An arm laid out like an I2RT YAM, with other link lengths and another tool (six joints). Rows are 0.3 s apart.
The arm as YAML. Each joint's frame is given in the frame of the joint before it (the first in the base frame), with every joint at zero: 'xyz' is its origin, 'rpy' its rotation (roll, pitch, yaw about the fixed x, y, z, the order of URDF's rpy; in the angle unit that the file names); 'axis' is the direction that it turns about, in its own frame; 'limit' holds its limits. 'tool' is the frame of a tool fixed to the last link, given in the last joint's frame.
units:
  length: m
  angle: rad
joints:
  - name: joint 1
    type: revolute
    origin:
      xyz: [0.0, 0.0, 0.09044]
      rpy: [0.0, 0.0, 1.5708]
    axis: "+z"
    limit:
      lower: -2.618
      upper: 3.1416
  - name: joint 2
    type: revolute
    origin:
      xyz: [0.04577, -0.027, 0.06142]
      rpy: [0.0, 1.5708, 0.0]
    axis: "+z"
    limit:
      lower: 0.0
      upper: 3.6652
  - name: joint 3
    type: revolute
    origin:
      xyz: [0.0, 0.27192, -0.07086]
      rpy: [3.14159, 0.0, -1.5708]
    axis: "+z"
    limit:
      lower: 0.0
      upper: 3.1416
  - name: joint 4
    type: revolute
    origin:
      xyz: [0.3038, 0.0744, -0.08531]
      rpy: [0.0, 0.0, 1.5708]
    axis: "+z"
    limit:
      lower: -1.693
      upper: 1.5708
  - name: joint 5
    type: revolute
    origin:
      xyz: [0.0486, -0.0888, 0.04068]
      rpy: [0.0, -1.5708, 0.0]
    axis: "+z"
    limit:
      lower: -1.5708
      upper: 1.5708
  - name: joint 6
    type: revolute
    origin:
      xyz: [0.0, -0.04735, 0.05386]
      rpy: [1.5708, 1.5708, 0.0]
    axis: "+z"
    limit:
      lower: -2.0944
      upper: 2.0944
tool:
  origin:
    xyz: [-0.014, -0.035, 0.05]
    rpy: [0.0, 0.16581, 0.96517]
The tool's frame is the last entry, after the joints.
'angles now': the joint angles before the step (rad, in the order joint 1, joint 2, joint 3, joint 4, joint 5, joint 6). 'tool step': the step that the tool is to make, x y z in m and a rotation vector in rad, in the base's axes. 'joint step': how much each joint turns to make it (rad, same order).
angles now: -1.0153, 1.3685, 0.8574, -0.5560, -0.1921, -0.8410
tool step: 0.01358, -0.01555, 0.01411, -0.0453, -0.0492, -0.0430
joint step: 0.0072, 0.0179, 0.0457, 0.0466, 0.0107, 0.0531
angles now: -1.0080, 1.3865, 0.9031, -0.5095, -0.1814, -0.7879
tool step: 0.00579, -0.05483, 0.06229, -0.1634, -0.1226, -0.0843
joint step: -0.0657, 0.0171, 0.1584, 0.0671, -0.0061, 0.0297
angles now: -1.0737, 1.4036, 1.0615, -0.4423, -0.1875, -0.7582
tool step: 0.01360, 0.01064, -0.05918, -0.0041, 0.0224, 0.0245
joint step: 0.0512, 0.0466, -0.1480, 0.1877, 0.0340, 0.0038
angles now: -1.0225, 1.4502, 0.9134, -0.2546, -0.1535, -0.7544
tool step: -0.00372, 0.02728, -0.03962, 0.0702, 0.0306, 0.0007
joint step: 0.0301, -0.0015, -0.1140, 0.0412, 0.0113, 0.0298
